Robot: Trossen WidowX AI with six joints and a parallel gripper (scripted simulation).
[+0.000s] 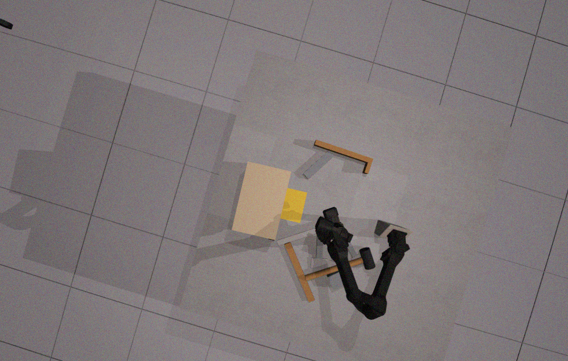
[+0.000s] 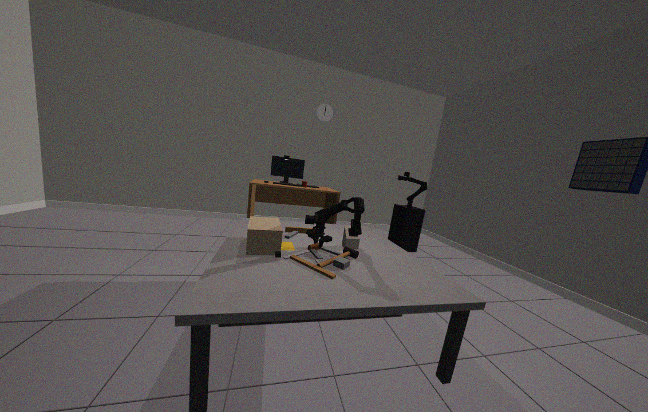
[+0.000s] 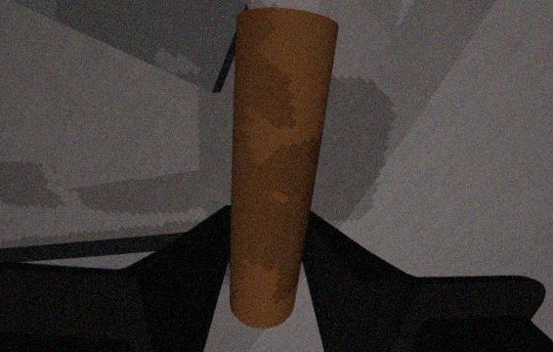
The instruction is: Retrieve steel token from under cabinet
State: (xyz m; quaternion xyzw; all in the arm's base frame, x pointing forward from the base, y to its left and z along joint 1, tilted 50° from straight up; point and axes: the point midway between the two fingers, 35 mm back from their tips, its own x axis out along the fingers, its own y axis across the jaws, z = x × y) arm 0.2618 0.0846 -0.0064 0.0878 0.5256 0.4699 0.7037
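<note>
The grey l-shaped bracket is 15 cm to the left of my gripper tip and 2 cm ahead of it. From my gripper tip the other things lie so: grey bar 26 cm to the right, 15 cm ahead; grey block 24 cm to the left, 9 cm behind, 1 cm above; wooden stick 26 cm to the left, 9 cm ahead.
</note>
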